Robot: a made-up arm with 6 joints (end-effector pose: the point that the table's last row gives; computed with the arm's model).
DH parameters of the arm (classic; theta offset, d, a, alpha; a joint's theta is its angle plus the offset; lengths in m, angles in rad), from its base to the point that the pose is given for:
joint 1: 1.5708 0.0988 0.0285 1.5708
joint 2: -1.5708 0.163 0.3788 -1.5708
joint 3: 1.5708 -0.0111 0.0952 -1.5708
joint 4: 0 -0.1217 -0.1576 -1.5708
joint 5: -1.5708 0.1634 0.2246 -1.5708
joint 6: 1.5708 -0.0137 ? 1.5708
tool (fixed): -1.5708 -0.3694 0 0
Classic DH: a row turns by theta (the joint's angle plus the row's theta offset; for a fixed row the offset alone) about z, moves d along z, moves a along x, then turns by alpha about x.
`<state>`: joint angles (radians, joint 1 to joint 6).
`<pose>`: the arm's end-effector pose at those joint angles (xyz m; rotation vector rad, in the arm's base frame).
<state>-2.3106 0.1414 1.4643 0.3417 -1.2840 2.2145</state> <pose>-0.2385 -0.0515 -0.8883 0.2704 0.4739 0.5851</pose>
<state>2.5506 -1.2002 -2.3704 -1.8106 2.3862 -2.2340</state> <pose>-0.4411 0.1993 -0.0595 -1.4204 0.9740 0.4857</pose>
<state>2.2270 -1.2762 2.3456 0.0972 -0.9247 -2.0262</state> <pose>0.5427 0.3819 -0.2939 0.0871 -0.0289 -1.0569</pose>
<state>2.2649 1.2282 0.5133 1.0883 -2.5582 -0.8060</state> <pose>-0.3544 -0.3575 0.1440 2.1777 -0.3940 -1.4888</pose>
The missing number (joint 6, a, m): 0.0747
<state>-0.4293 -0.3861 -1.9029 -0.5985 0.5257 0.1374</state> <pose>0.2182 -0.4510 -0.0528 -0.2678 -2.3867 -0.4980</pose>
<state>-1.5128 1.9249 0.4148 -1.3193 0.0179 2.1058</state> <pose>0.0674 0.2596 -0.2013 0.3797 1.0247 -0.4926</pose>
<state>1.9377 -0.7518 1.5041 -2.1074 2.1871 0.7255</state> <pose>-0.1185 0.0366 0.2173 1.0354 2.2611 0.1199</pose>
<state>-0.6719 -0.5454 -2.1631 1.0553 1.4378 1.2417</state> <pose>-0.0335 -0.0906 0.1766 0.7691 2.5538 -0.6534</pose>
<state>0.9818 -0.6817 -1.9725 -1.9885 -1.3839 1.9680</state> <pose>0.9610 0.0025 -0.5868 -0.3858 -0.6394 0.8909</pose>
